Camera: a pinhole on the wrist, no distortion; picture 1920 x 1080 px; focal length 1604.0 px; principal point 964.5 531.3 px. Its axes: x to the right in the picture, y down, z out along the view. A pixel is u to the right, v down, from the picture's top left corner.
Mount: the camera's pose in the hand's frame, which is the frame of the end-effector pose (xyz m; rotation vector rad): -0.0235 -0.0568 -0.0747 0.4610 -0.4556 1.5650
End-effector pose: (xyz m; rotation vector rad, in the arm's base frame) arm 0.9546 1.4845 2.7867 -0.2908 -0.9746 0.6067
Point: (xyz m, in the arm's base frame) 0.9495 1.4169 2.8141
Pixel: 1819.9 530.8
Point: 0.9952 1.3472 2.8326
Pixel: 431.9 736.9
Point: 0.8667 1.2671 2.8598
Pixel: outside the picture
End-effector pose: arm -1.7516 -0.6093 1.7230 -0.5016 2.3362 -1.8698
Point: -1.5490 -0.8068 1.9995
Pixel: 535.8 882.7
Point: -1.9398 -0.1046 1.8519
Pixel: behind the camera
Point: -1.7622 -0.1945 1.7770
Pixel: behind the camera
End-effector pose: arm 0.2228 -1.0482 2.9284 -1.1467 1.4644 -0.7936
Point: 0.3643 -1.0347 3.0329
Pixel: 1360.9 705.8
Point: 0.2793 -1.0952 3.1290
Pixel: 75.4 563.5
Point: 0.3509 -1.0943 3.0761
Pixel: 848.1 393.9
